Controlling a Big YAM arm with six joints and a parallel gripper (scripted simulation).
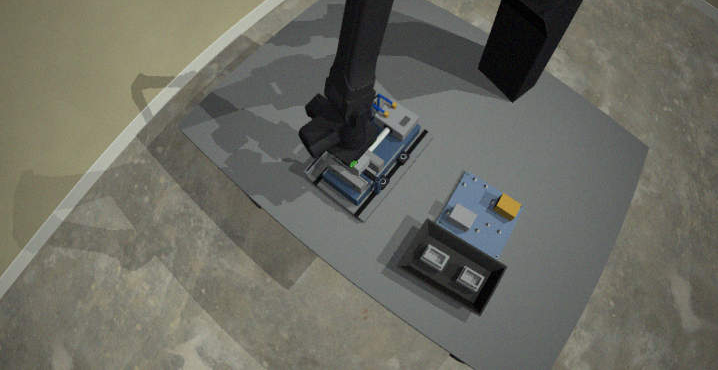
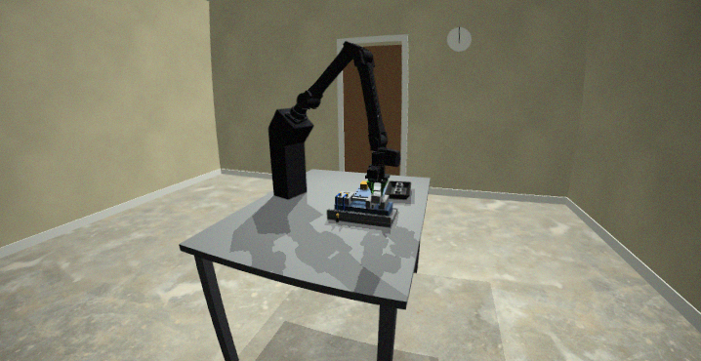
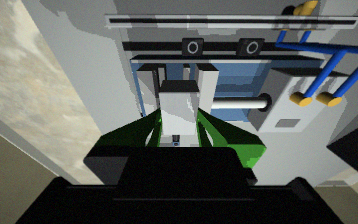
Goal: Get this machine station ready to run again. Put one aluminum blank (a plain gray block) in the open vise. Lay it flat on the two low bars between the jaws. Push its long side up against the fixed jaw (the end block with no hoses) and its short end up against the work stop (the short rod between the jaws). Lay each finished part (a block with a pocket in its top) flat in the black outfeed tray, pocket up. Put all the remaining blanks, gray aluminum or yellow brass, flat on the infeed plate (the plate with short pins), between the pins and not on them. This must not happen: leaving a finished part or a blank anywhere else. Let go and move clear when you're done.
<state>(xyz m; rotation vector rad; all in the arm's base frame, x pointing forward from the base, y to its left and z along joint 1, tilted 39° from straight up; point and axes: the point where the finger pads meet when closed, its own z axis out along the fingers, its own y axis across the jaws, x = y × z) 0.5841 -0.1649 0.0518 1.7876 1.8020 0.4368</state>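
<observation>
My hand is 40 mm short of the fixed jaw and 40 mm above it. The rest, counted from my hand: moving jaw 40 mm below, 30 mm behind, 10 mm to the left; blue infeed plate 330 mm to the left, 110 mm below, 100 mm behind; white rod 80 mm behind, 40 mm below, 10 mm to the left.
</observation>
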